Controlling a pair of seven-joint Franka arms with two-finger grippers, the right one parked.
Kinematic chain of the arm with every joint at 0, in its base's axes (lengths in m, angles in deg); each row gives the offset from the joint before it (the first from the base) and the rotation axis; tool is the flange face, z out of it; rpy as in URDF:
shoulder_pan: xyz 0 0 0.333 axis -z
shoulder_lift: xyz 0 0 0 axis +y
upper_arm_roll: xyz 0 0 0.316 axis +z
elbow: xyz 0.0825 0 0 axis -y
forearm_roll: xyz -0.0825 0 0.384 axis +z
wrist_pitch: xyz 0 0 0 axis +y
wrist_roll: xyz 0.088 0 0 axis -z
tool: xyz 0 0 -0.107 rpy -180 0 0
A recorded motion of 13 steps. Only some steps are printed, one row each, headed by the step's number.
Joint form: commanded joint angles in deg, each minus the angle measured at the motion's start. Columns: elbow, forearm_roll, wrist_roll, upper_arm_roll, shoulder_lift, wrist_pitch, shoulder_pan.
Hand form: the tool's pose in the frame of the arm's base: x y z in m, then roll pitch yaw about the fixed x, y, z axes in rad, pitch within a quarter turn. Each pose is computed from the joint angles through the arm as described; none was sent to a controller.
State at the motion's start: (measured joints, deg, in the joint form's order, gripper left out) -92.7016 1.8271 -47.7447 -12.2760 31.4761 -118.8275 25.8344
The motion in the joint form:
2: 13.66 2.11 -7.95 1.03 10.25 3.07 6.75
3: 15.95 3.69 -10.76 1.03 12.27 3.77 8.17
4: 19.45 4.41 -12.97 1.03 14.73 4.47 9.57
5: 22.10 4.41 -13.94 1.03 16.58 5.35 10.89
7: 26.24 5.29 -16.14 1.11 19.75 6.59 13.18
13: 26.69 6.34 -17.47 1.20 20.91 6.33 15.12
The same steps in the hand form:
2: 0.5436 -0.4766 0.2811 -3.1201 0.1003 0.2198
3: 0.5386 -0.4913 0.2726 -3.0997 0.0863 0.2366
4: 0.5367 -0.5082 0.2679 -3.0991 0.0763 0.2523
5: 0.5314 -0.5230 0.2638 -3.0983 0.0794 0.2521
7: 0.5210 -0.5463 0.2535 -3.0874 0.0720 0.2548
13: 0.5043 -0.5624 0.2421 -3.0729 0.0609 0.2389

